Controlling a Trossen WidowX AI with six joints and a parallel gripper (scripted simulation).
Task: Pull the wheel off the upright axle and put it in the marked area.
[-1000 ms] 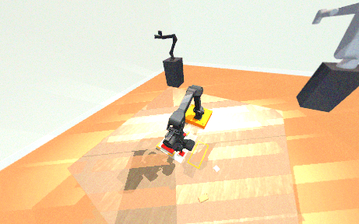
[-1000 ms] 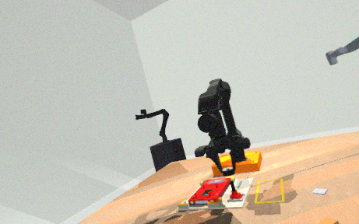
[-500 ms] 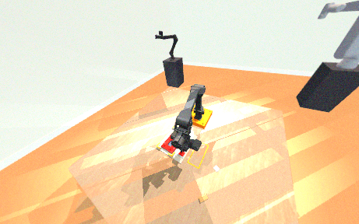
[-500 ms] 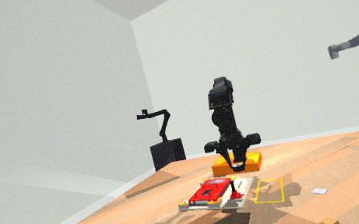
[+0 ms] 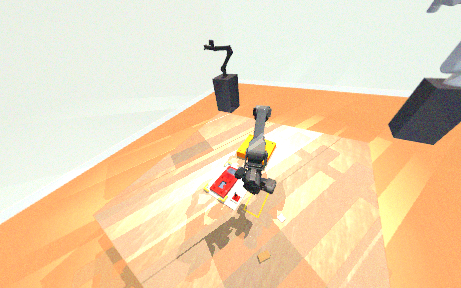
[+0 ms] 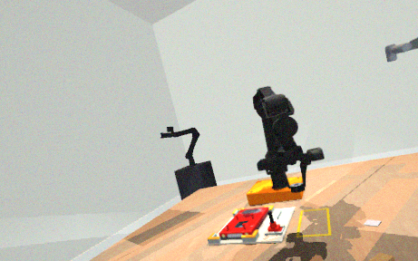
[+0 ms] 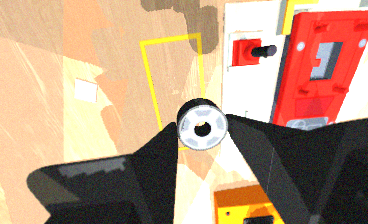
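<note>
My gripper tip is now 9 cm to the left of the upright axle, 7 cm above it and 4 cm short of it. From my gripper tip the other things lie so: wheel right at my gripper tip; then tan block 21 cm ahead, 13 cm to the left, 10 cm below; then small grey tile 15 cm to the left, 11 cm below, 3 cm ahead.
</note>
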